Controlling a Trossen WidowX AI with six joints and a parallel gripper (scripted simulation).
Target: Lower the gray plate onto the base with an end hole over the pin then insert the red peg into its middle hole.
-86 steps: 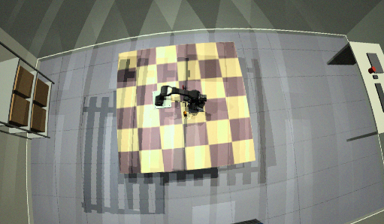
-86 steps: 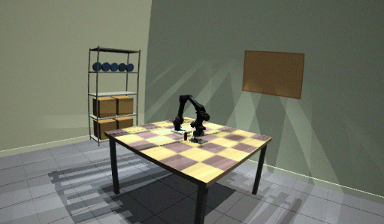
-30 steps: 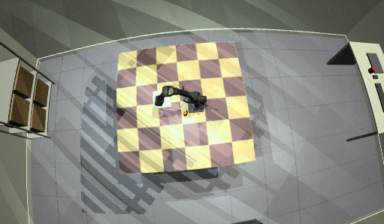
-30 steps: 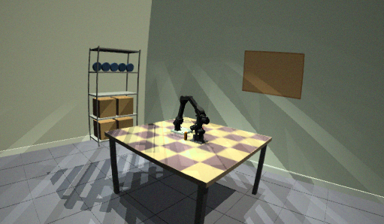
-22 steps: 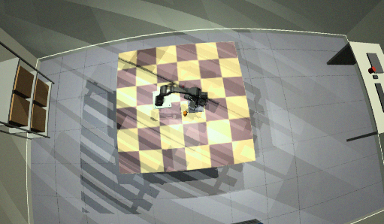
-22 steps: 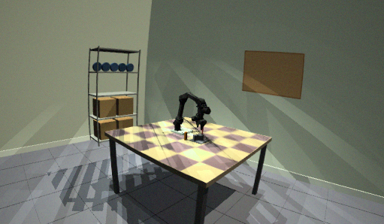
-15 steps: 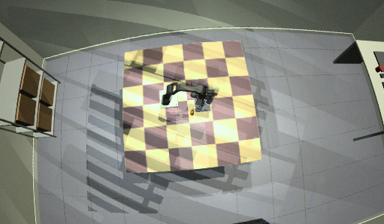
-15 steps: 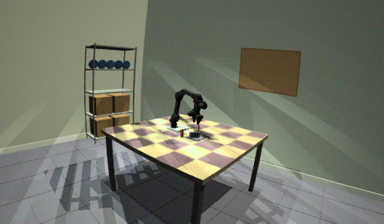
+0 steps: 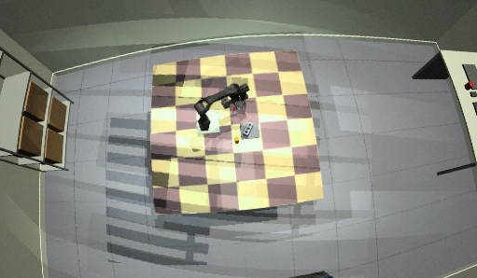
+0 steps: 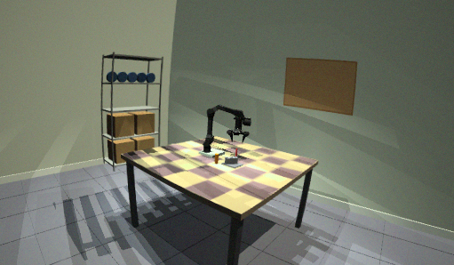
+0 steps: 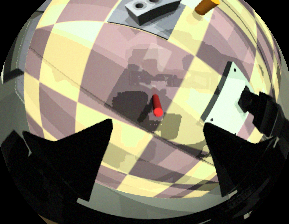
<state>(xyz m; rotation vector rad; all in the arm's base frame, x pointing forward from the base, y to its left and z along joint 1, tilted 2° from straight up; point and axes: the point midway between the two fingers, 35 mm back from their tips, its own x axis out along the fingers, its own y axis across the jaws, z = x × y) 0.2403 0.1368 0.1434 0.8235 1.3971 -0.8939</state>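
Right now the red peg is 10 cm below my gripper tip, 1 cm to the left of it and 1 cm behind it. Also, from my gripper tip: small orange cylinder 25 cm to the right, 10 cm below, 1 cm ahead; then gray plate 16 cm to the right, 9 cm below, 9 cm ahead; then gray base 15 cm to the right, 13 cm below, 10 cm ahead.
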